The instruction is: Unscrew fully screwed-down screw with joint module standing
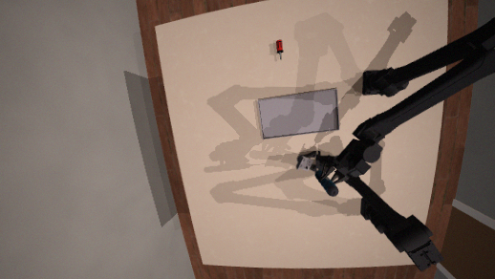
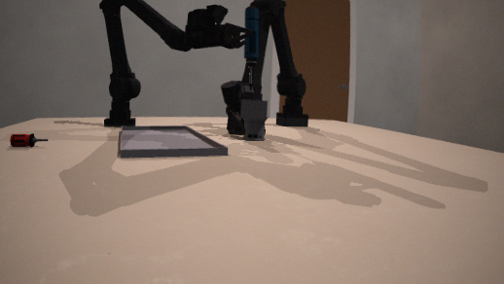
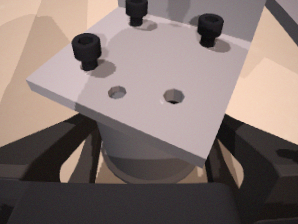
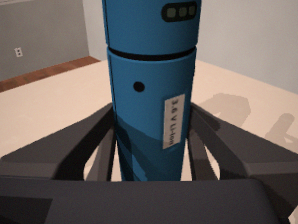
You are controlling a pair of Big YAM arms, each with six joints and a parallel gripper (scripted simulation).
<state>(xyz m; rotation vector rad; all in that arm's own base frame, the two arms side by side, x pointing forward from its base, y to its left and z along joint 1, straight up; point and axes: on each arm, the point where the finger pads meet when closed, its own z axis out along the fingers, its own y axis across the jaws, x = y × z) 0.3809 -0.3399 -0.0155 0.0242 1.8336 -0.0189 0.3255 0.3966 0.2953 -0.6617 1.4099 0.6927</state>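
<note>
Right now the grey joint module is 10 mm above my left hand. Also, from my left hand: grey bracket (50 mm above); screwdriver bit (150 mm above, 30 mm behind, 10 mm to the right); shallow grey tray (260 mm to the right, 20 mm below, 10 mm ahead).
</note>
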